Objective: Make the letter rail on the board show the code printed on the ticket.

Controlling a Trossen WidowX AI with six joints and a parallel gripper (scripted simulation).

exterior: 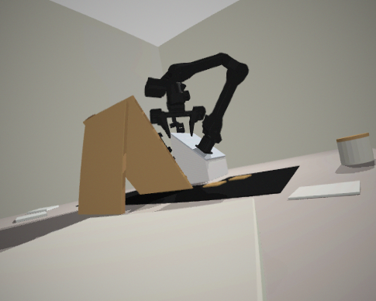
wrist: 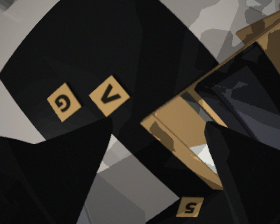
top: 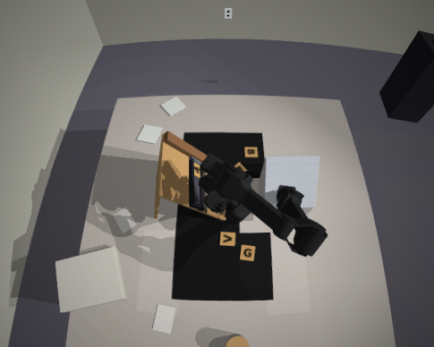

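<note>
My gripper tip is 170 mm above the v tile, 60 mm to the right of it and 40 mm past it. Also, from my gripper tip: black mat: 170 mm below, 80 mm to the right, 50 mm behind; then white ticket: 130 mm to the right, 90 mm below, 40 mm ahead; then tile marked 4: 150 mm to the right, 100 mm ahead, 20 mm below.
</note>
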